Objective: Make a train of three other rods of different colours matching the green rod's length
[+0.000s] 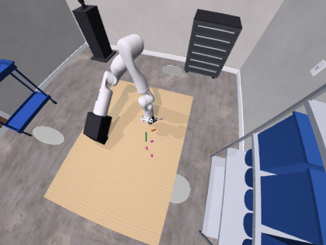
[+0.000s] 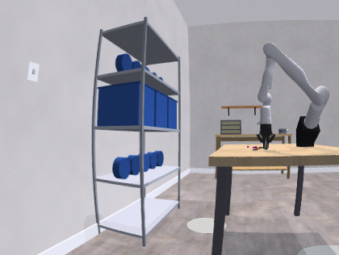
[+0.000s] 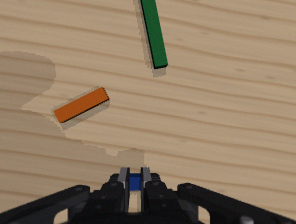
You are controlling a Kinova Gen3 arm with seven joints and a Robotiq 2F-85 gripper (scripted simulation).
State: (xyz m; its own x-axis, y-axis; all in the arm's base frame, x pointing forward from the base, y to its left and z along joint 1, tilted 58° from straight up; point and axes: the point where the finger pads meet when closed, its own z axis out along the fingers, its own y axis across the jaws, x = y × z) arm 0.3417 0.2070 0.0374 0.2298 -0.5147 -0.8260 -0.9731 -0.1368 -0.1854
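Right now the small blue rod is 10 mm below my hand. Also, from my hand: grey rod: 80 mm to the left, 70 mm ahead, 20 mm below; green rod: 130 mm to the right, 20 mm below, 20 mm ahead; orange rod: 50 mm to the right, 50 mm ahead, 20 mm below.
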